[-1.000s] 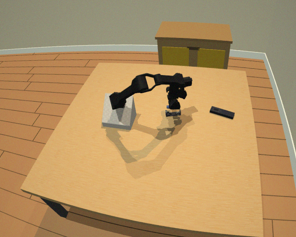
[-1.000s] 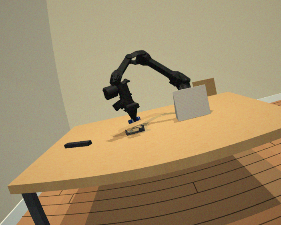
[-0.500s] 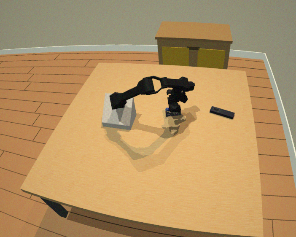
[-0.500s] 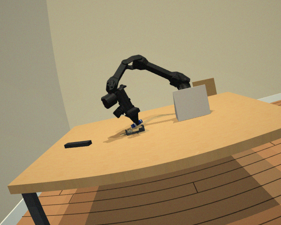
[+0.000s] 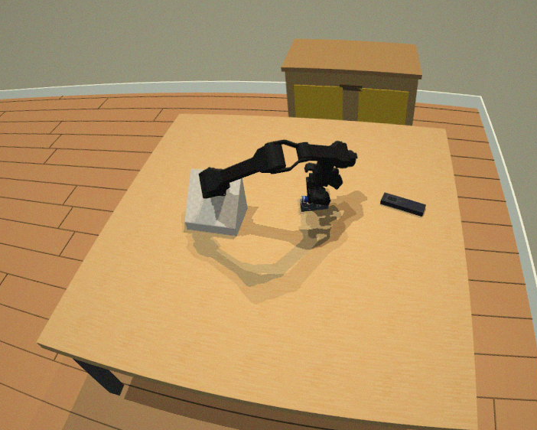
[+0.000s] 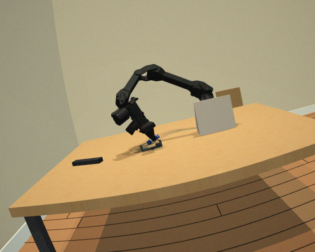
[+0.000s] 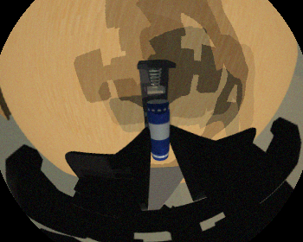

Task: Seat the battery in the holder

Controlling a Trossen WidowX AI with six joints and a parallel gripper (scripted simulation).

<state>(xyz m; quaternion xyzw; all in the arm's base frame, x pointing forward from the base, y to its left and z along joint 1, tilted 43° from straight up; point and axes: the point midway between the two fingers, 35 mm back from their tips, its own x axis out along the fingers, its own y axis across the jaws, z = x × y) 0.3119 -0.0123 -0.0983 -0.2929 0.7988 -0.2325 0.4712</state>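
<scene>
The battery is 10 mm above my gripper tip. Round my gripper tip: dark remote control: 340 mm ahead, 40 mm to the left, 20 mm below.
</scene>
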